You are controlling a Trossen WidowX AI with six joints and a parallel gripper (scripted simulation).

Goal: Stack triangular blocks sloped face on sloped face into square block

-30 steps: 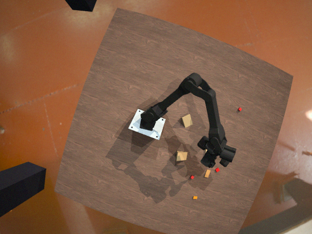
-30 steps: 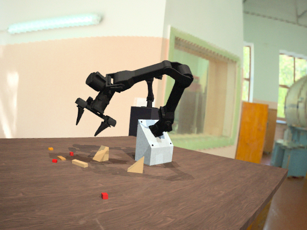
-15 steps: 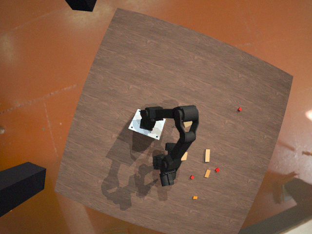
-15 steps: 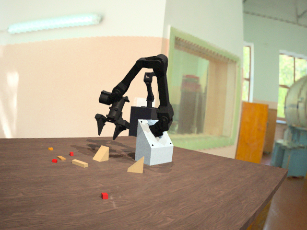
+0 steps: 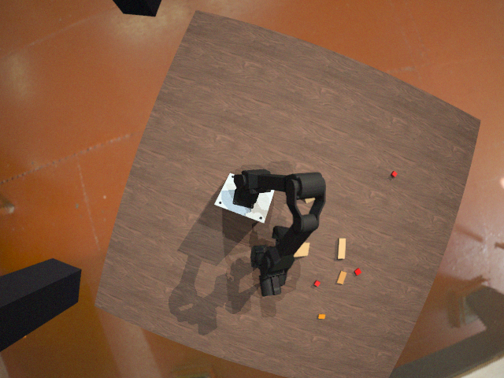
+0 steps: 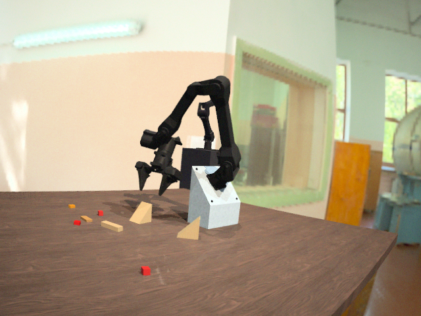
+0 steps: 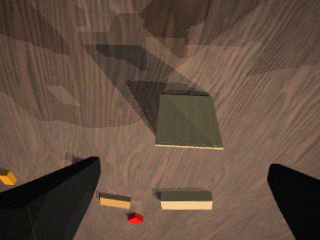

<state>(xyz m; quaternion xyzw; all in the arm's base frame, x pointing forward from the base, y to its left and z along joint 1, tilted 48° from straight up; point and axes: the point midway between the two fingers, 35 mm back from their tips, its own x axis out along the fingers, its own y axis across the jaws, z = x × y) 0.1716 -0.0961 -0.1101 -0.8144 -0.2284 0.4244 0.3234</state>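
The tan triangular block is 8 cm below my gripper tip, 4 cm ahead of it and 1 cm to the left of it. From my gripper tip the other things lie so: long tan bar: 20 cm ahead, 9 cm below, 4 cm to the left; orange cube: 24 cm to the right, 21 cm ahead, 9 cm below.
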